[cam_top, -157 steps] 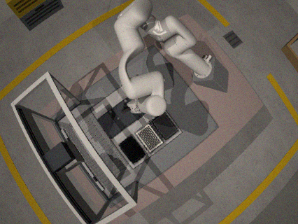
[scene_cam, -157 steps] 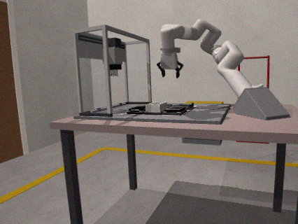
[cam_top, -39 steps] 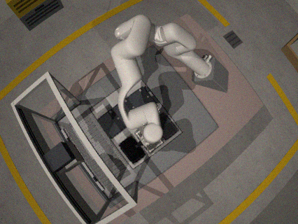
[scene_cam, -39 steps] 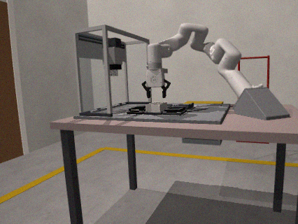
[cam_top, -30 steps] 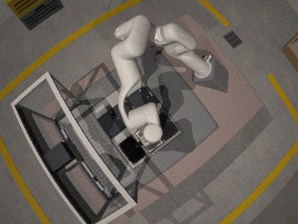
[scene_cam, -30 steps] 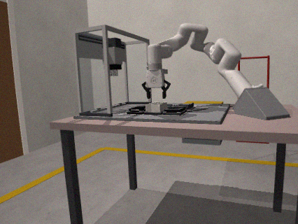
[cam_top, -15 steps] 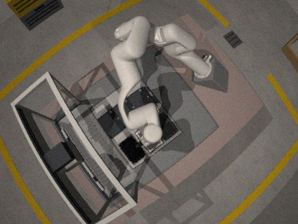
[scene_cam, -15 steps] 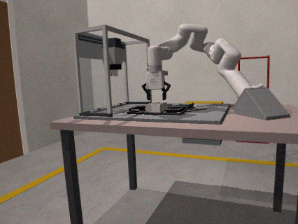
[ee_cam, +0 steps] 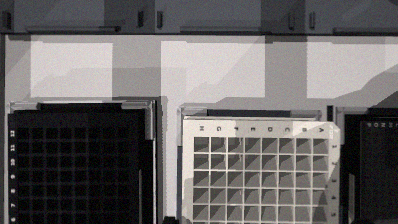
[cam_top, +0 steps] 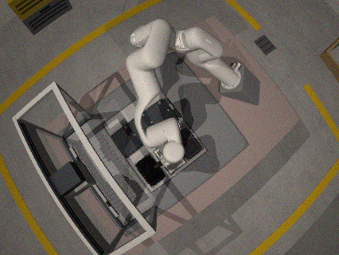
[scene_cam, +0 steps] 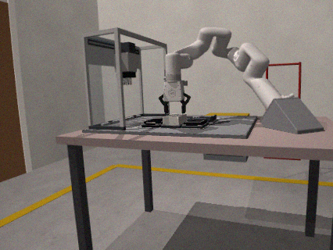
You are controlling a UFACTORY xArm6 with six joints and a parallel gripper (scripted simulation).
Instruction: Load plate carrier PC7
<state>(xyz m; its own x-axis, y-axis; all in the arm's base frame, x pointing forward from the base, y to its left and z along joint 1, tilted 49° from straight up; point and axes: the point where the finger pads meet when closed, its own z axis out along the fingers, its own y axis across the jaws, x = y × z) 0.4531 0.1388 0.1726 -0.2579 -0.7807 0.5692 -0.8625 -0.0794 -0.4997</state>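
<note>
Now: hand 40 mm above the pale well plate. Also, from my hand: black 96-well plate (110 mm ahead, 50 mm below, 30 mm to the right); then plate carrier PC7 (180 mm to the right, 60 mm below, 40 mm behind); then A1 mark (60 mm below, 60 mm behind, 50 mm to the right).
</note>
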